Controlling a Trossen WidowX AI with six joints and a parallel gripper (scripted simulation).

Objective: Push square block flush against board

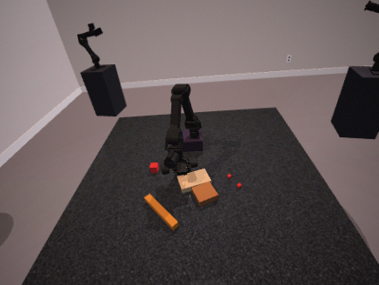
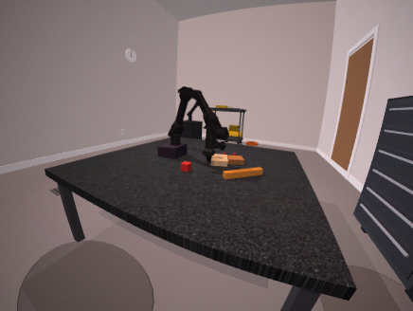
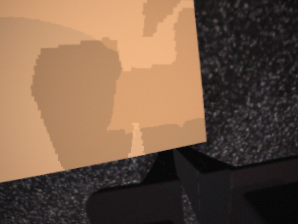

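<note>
My gripper tip is now 20 mm short of the tan flat block, 80 mm to the right of it and 10 mm below it. Round my gripper tip: red cube: 30 mm behind, 160 mm to the right, 10 mm above; then long orange board: 230 mm ahead, 30 mm to the right, 10 mm above; then orange-brown square block: 100 mm ahead, 150 mm to the left, 10 mm above.
</note>
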